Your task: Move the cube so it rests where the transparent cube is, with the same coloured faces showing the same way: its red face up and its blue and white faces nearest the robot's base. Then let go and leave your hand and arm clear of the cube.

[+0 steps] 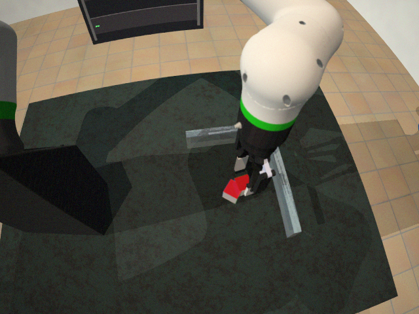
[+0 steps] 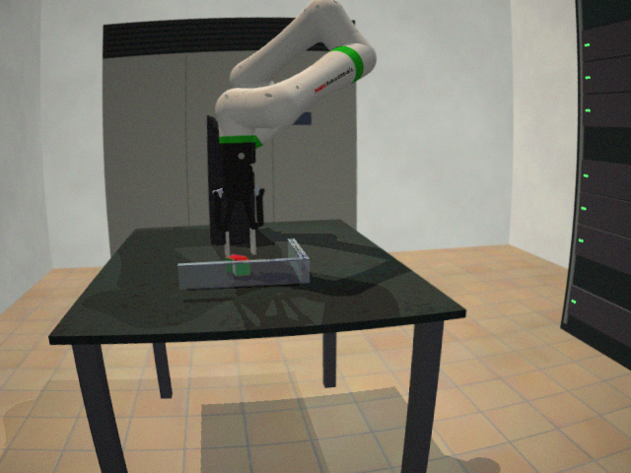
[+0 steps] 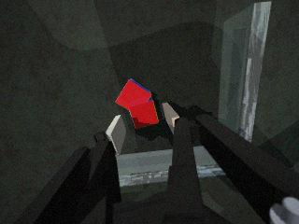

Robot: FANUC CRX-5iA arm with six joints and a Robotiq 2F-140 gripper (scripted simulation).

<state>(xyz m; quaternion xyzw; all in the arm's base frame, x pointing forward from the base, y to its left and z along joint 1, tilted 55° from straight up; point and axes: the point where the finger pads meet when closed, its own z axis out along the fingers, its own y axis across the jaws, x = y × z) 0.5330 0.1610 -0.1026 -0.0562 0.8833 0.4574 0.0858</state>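
Now: the transparent cube 30 mm behind my hand, 10 mm to the right of it and 60 mm below it. From my hand the other things lie so: long wall: 100 mm ahead, 40 mm below.
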